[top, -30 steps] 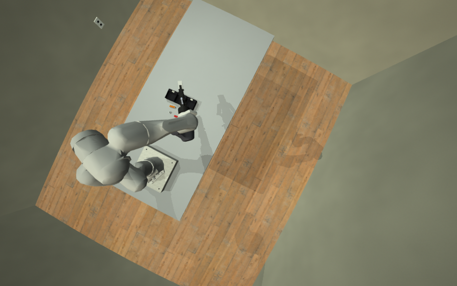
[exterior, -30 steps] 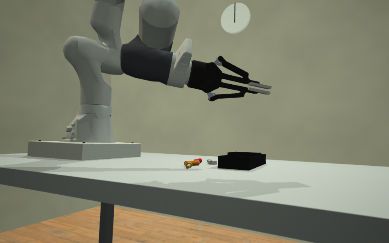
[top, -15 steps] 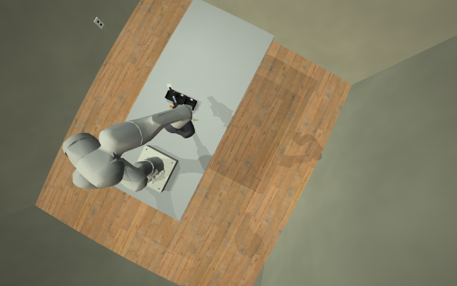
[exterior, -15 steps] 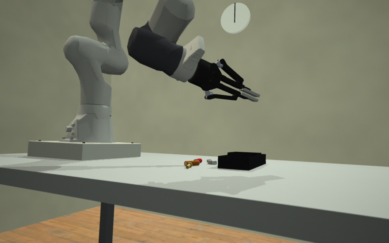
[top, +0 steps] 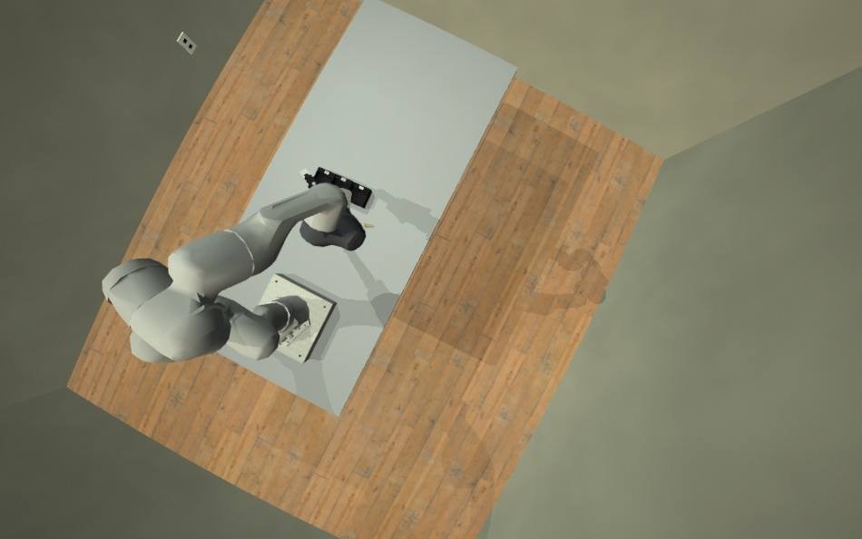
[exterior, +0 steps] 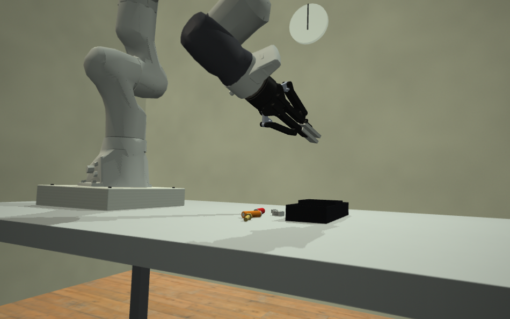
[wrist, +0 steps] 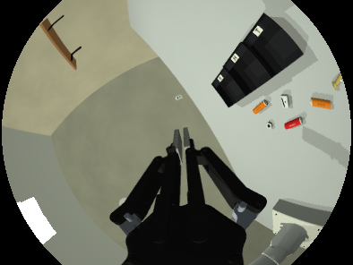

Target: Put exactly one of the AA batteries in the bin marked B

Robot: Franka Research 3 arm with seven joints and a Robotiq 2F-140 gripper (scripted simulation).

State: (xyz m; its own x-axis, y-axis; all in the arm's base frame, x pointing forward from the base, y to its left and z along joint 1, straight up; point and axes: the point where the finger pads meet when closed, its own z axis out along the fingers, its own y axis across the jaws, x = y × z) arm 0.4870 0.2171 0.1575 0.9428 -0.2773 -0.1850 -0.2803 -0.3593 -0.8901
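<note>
The black bin is 6 cm ahead of my hand, 4 cm to the right of it and 19 cm below it. The rest, counted from my hand: grey part (3 cm behind, 9 cm to the right, 20 cm below); then yellowish bolt (1 cm behind, 23 cm to the right, 20 cm below); then red cylinder (8 cm behind, 10 cm to the right, 20 cm below).
</note>
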